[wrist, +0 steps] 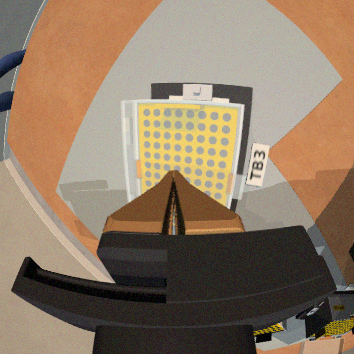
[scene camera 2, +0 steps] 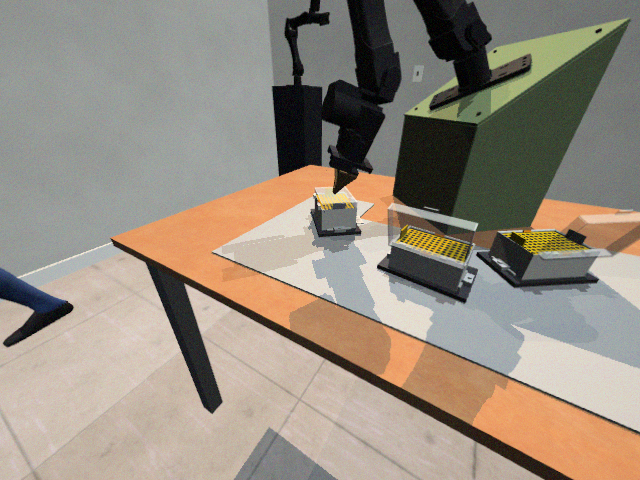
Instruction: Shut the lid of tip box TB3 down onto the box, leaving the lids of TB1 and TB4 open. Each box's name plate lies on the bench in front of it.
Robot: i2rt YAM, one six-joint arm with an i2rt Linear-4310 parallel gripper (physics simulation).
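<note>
Tip box TB3, with yellow tip rows, stands at the left; its name plate is beside it in the wrist view. Its clear lid lies over the box top; whether it is fully seated I cannot tell. My gripper is shut and empty, tips pointing down at the lid, touching or just above it. The middle box has its clear lid standing upright. The right box has its lid open, tipped outward. Their name plates are not readable.
The boxes stand on a pale mat on the orange table. A green sloped pedestal carries the arm behind the boxes. A black stand is behind the table. A person's foot shows at the left on the floor.
</note>
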